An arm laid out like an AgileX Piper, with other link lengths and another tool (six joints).
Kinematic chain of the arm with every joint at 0, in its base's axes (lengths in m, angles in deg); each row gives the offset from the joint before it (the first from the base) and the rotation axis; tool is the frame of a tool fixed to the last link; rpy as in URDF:
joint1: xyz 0 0 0.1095 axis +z
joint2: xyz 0 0 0 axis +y
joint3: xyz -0.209 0 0.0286 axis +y
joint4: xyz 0.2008 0 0.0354 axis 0.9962 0 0.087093
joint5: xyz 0 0 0 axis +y
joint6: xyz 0.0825 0 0.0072 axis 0.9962 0 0.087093
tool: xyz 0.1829 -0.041 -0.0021 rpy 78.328 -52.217 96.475
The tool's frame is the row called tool.
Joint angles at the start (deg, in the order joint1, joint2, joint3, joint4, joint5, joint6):
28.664, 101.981, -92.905, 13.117, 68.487, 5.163
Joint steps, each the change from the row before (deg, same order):
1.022, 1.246, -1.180, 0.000, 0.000, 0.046
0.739, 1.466, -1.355, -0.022, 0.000, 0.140
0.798, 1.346, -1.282, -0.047, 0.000, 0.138
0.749, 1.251, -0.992, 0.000, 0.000, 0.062
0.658, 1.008, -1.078, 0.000, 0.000, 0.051
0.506, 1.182, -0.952, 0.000, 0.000, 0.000
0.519, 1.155, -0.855, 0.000, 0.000, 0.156
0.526, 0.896, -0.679, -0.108, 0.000, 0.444
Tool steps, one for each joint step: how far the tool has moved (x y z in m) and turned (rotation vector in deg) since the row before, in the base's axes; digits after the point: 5 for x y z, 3 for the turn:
0.00024, 0.00701, -0.00191, -0.025, 0.073, 0.979
0.00143, 0.00585, -0.00253, -0.053, 0.132, 0.610
0.00098, 0.00599, -0.00227, -0.053, 0.077, 0.673
-0.00008, 0.00532, -0.00309, -0.127, 0.241, 0.691
0.00072, 0.00525, -0.00129, 0.044, -0.042, 0.610
0.00054, 0.00408, -0.00300, -0.125, 0.193, 0.506
-0.00005, 0.00392, -0.00336, -0.146, 0.303, 0.373
-0.00049, 0.00329, -0.00265, -0.158, 0.267, 0.120

